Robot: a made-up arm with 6 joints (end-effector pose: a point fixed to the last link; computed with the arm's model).
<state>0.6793 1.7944 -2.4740 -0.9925 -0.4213 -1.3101</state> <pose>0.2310 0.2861 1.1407 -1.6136 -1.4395 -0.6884</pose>
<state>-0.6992 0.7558 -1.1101 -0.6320 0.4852 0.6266</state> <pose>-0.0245 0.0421 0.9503 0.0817 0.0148 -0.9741</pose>
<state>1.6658 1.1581 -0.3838 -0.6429 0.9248 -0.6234</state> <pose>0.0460 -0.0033 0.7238 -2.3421 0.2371 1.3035</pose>
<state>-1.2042 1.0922 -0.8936 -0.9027 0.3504 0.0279</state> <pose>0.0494 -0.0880 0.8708 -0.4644 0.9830 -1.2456</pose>
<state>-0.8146 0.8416 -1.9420 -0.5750 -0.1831 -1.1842</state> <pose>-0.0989 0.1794 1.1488 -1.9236 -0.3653 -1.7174</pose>
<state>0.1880 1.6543 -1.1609 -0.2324 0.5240 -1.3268</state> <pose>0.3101 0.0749 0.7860 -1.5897 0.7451 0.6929</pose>
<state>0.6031 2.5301 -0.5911 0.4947 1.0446 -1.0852</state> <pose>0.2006 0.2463 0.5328 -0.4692 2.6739 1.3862</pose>
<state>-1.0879 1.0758 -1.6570 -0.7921 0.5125 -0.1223</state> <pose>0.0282 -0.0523 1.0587 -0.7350 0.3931 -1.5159</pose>
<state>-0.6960 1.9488 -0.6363 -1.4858 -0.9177 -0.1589</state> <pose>0.3253 -0.0539 0.6943 -0.7351 0.4810 0.6549</pose>
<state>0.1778 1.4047 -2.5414 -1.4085 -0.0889 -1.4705</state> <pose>0.0873 0.0453 1.2240 -2.2297 -0.5115 -1.7187</pose>
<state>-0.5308 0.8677 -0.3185 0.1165 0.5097 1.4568</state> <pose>-0.0060 0.0203 0.7463 1.7340 0.4659 -1.0360</pose>
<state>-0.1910 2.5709 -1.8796 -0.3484 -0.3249 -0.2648</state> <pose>0.7042 -0.0599 0.5881 -0.5484 0.3940 -0.0150</pose>
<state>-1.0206 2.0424 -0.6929 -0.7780 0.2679 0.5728</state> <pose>0.2100 -0.2790 0.5981 0.5232 1.5531 -0.8218</pose>
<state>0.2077 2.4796 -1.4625 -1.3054 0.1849 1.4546</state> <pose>0.5863 0.1635 0.4972 -0.0444 1.0457 -0.0491</pose>
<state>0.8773 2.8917 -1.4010 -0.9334 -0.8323 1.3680</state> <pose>0.2965 0.5713 0.3513 0.3211 1.3801 1.1058</pose>
